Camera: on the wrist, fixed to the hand. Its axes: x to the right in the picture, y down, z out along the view.
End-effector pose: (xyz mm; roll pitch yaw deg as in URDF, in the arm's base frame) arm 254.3 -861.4 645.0 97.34 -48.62 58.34
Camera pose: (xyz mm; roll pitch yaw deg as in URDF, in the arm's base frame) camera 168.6 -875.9 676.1 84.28 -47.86 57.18
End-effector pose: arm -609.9 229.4 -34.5 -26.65 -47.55 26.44
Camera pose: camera -566.6 269.0 -105.7 -40.36 -48.62 26.15
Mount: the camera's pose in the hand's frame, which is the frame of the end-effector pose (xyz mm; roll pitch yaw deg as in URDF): -14.5 54.7 -72.9 -13.92 -0.87 -0.65
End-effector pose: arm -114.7 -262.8 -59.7 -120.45 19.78 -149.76
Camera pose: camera -145.5 -175.9 -64.4 -133.99 19.66 -148.61
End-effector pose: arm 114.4 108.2 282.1 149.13 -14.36 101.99
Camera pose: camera 131.3 74.5 366.3 135.18 -13.28 102.10
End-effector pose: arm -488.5 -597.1 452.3 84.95 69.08 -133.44
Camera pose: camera -459.6 -679.2 483.0 68.54 69.63 -136.10
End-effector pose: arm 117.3 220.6 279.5 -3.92 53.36 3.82
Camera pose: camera 44.1 265.4 245.5 -18.62 52.44 2.85
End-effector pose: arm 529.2 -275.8 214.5 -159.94 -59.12 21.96
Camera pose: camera 511.3 -365.4 227.6 -175.35 -58.51 23.70
